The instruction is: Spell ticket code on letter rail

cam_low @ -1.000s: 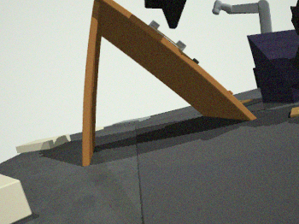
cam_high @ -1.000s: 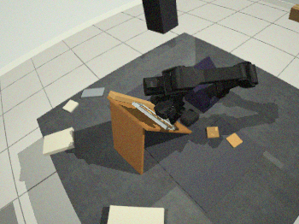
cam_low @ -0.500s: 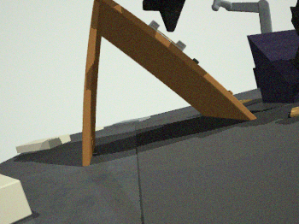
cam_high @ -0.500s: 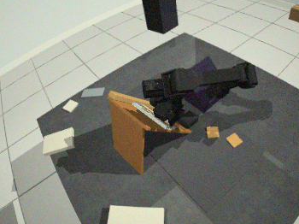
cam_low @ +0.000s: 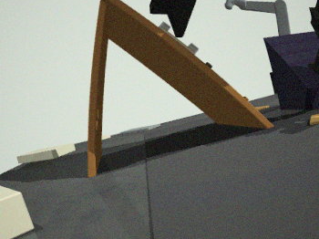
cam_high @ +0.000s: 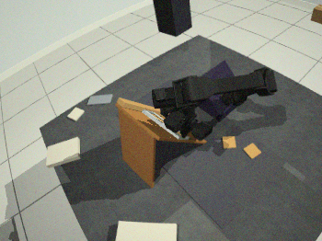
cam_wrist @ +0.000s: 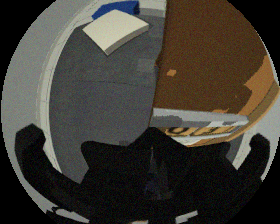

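Right now the white ticket is 6 cm behind my gripper tip, 10 cm to the right of it and 8 cm below it. Round my gripper tip: cream block 37 cm ahead, 49 cm to the right, 16 cm below; then small cream card 18 cm ahead, 68 cm to the right, 17 cm below; then grey card 2 cm ahead, 65 cm to the right, 17 cm below.
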